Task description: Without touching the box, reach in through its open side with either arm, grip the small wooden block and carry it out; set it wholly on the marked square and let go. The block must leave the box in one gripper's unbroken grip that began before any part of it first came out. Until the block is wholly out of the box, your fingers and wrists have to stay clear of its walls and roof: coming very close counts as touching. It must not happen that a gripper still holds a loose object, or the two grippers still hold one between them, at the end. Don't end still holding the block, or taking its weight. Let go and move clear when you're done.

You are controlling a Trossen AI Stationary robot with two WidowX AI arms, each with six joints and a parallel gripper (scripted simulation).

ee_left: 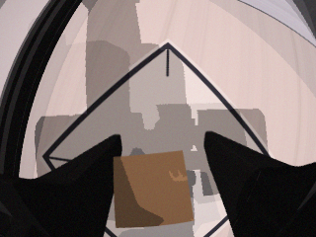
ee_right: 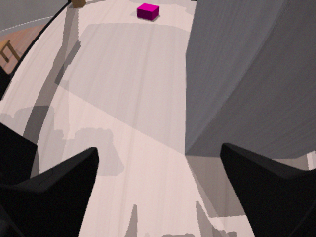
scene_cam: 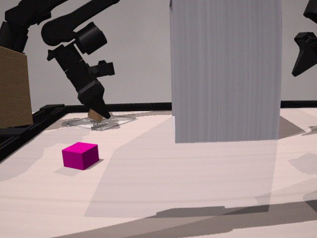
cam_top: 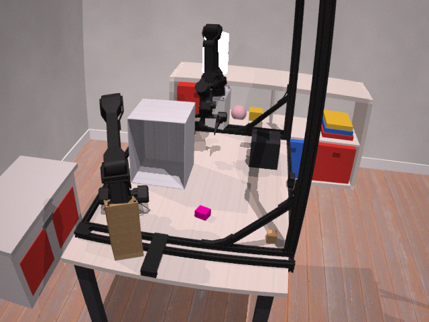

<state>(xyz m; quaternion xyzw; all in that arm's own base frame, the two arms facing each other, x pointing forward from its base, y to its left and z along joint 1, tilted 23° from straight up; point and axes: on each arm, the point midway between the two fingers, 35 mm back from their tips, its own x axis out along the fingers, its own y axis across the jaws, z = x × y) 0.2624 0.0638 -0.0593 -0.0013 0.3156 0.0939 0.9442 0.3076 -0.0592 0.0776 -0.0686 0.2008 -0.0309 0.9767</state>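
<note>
Now: the marked square 4 cm below my left hand. Round my left hand: magenta block 28 cm behind, 8 cm to the right, 3 cm below.
</note>
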